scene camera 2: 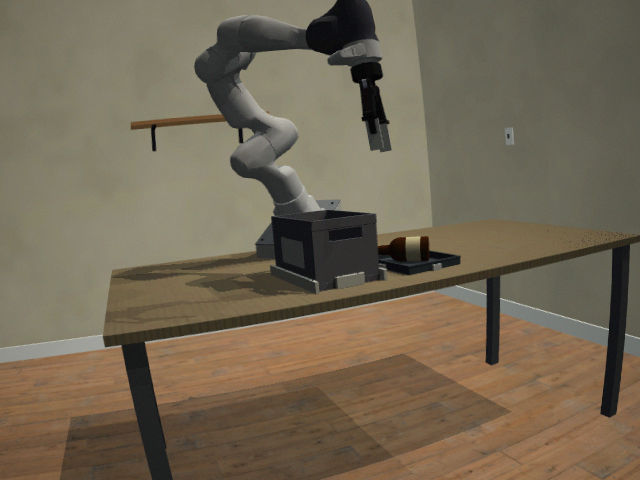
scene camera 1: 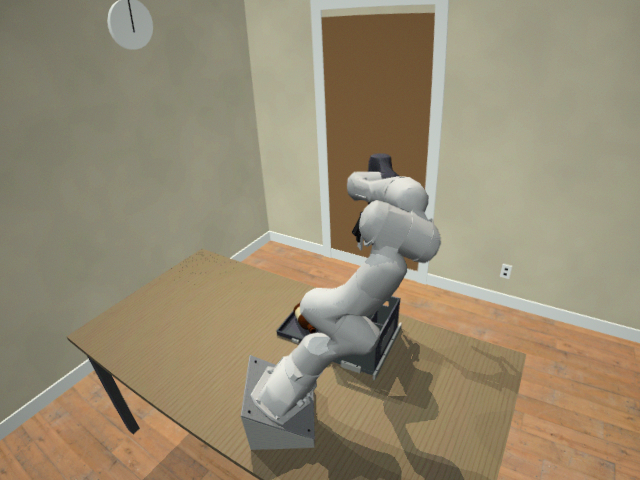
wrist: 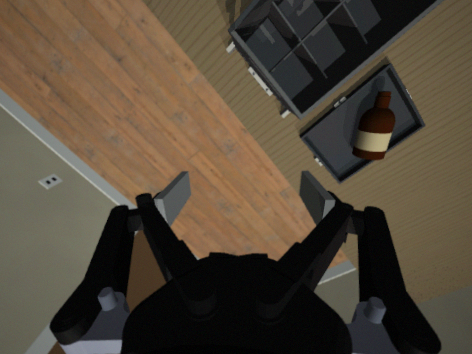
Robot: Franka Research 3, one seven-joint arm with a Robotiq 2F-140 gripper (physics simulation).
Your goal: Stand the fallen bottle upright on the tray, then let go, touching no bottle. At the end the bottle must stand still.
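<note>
A brown bottle (scene camera 1: pixel 305 318) (scene camera 2: pixel 410 249) (wrist: pixel 375 131) with a cream label lies on its side on a dark shallow tray (scene camera 1: pixel 285 331) (scene camera 2: pixel 448 260) (wrist: pixel 325 140). In the second scene view its neck points left, towards the crate; in the wrist view its neck points up the picture. The arm hides part of the bottle and tray in the first scene view. My gripper (scene camera 2: pixel 379 146) (wrist: pixel 244 183) is open and empty, high above the table and well clear of the bottle. In the first scene view the arm mostly hides the fingers.
A tall dark crate (scene camera 2: pixel 347 258) (wrist: pixel 267 75) with inner dividers stands right beside the tray, on the neck side of the bottle. Light low brackets sit around its base. Both stand on the wooden table (scene camera 1: pixel 180 320) (scene camera 2: pixel 496 237), near its edge away from the arm's base (scene camera 1: pixel 281 434).
</note>
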